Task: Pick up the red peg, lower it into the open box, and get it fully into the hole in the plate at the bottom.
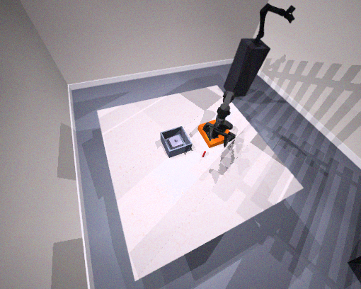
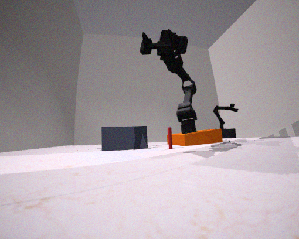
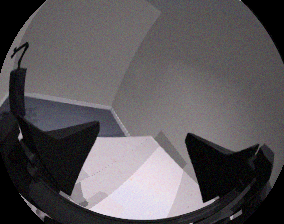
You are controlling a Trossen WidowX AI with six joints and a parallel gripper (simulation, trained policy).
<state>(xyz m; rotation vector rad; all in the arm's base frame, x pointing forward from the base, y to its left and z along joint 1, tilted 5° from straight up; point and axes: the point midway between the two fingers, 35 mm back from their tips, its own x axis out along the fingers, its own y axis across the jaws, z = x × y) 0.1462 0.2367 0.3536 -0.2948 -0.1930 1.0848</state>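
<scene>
My gripper tip is now 35 cm above the red peg, 13 cm to the left of it and 5 cm past it. The rest, counted from my gripper tip: grey box 36 cm below, 28 cm to the right, 14 cm ahead; then light plate 34 cm below, 28 cm to the right, 14 cm ahead.
</scene>
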